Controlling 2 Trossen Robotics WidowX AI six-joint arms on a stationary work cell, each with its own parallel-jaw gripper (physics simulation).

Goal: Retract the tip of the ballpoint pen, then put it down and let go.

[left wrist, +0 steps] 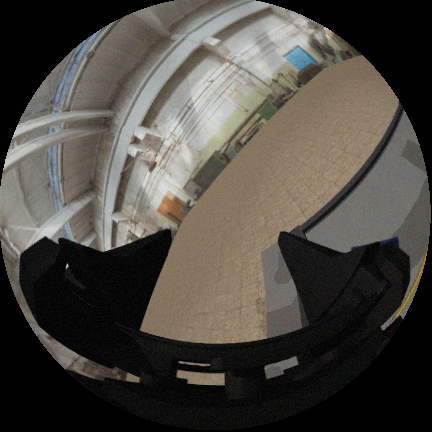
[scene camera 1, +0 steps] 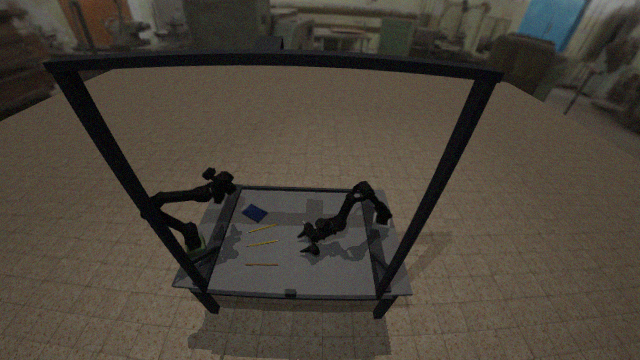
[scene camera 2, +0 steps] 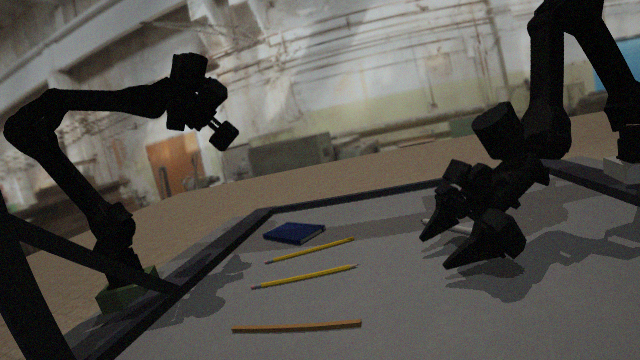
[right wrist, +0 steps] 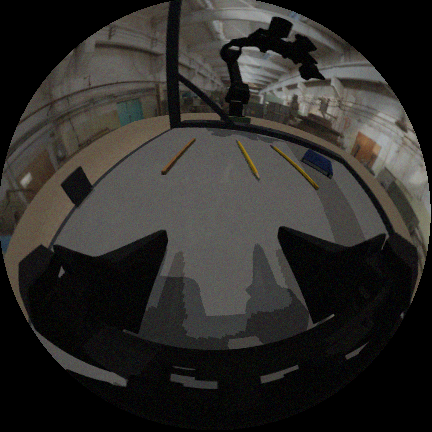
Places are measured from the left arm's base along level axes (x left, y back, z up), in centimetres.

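Where they show: left gripper, fingertip midpoint: (left wrist: 226, 236) (scene camera 2: 212, 121) (right wrist: 320, 70); right gripper, fingertip midpoint: (scene camera 1: 298, 244) (scene camera 2: 431, 252) (right wrist: 223, 234); left arm's base, origin of the base link: (scene camera 1: 194, 244) (right wrist: 234, 115); right arm's base, origin of the base link: (scene camera 1: 381, 220) (scene camera 2: 639, 158).
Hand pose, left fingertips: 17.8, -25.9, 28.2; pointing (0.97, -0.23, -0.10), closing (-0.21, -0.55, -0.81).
Note:
Each offset is from my left fingertips to the top centre of the thing, as dx, dy, dz. Level surfaces: height alone.
The white ballpoint pen {-34.9, -37.4, -30.9} (scene camera 2: 461, 229) lies on the table in scene camera 2, partly hidden behind the fingers of my right gripper (scene camera 1: 301, 244) (scene camera 2: 434, 252) (right wrist: 223, 231). A small pale end of it shows above that gripper in scene camera 1. The pen does not show clearly in the right wrist view, and its tip is too small to judge. My right gripper is open and empty, low over the table and tilted down, with its fingers spread wide. My left gripper (left wrist: 226, 236) is open and empty, raised high at the table's left side, far from the pen.
A blue notebook {-8.1, -12.2, -31.0} (scene camera 1: 255, 213) (scene camera 2: 294, 233) (right wrist: 318, 162) lies at the back left. Two yellow pencils {-21.8, -12.5, -31.5} (scene camera 2: 310, 251) {-31.8, -8.7, -31.4} (scene camera 2: 306, 276) and an orange stick {-44.0, -3.7, -31.5} (scene camera 1: 261, 264) (scene camera 2: 297, 327) (right wrist: 178, 156) lie in front of it. A dark frame (scene camera 1: 105, 135) stands around the table {dz -32.2} (scene camera 1: 330, 285).

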